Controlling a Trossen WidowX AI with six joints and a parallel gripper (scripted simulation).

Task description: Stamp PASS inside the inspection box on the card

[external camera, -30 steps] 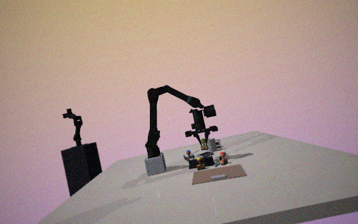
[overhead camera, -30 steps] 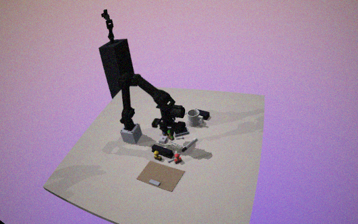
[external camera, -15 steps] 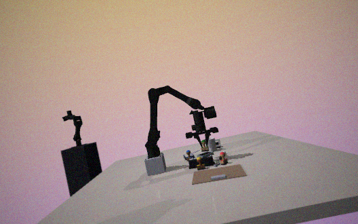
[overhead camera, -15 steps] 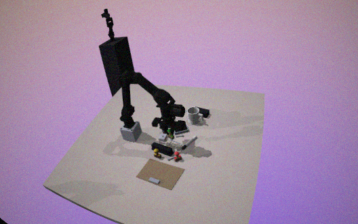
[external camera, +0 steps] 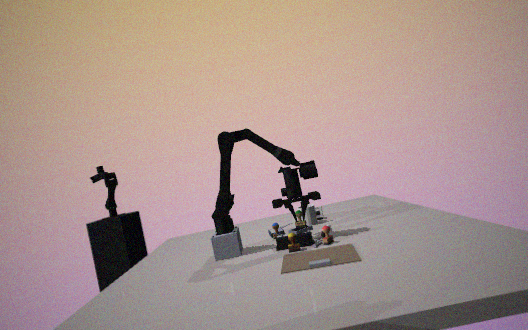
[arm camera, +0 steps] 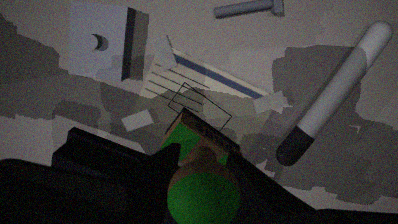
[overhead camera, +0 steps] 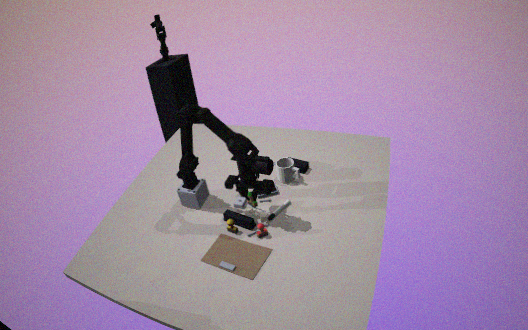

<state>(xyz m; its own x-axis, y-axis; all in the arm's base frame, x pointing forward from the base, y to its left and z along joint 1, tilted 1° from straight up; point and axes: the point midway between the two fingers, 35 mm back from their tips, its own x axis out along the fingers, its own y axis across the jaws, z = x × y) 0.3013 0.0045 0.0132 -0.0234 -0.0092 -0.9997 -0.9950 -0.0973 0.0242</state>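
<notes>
Now: the lined paper slip 8 cm below my gripper tip. From my gripper tip the other things lie so: black block: 4 cm behind, 7 cm to the right, 6 cm below; small grey cube: 8 cm behind, 3 cm to the left, 6 cm below; green-knobbed stamp: right at my gripper tip.
</notes>
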